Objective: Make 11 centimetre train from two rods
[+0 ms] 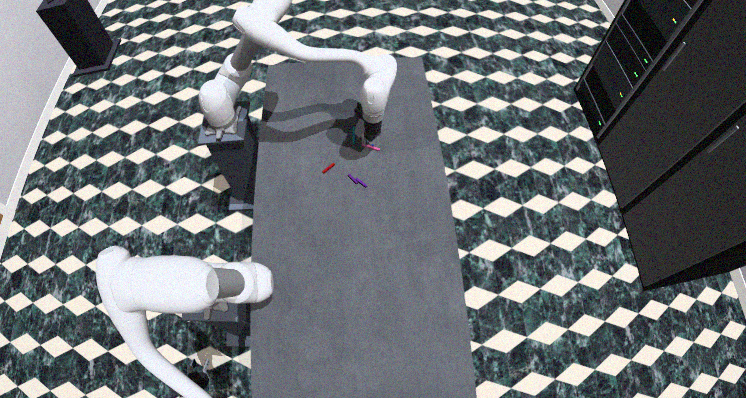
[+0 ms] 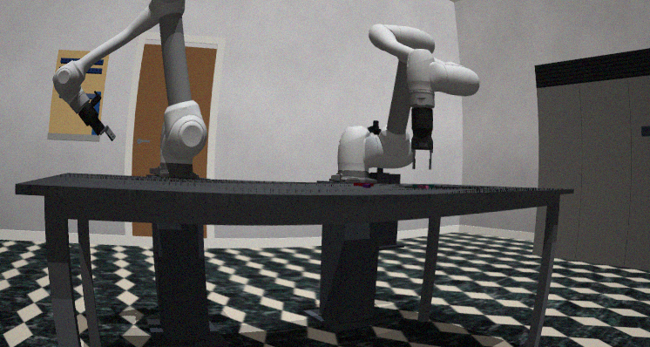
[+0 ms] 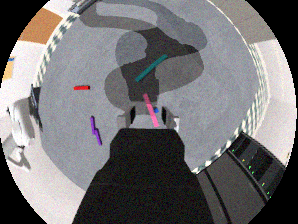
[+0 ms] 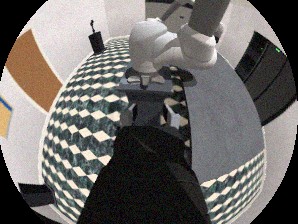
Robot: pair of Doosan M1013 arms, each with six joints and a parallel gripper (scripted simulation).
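Observation:
Now: left hand 8 cm above the pink rod and 1 cm short of it. From my left hand the other things lie so: small blue rod 8 cm below, 2 cm ahead; then red rod 19 cm behind, 10 cm to the right, 8 cm below; then turquoise rod 8 cm below, 7 cm to the left, 6 cm behind.

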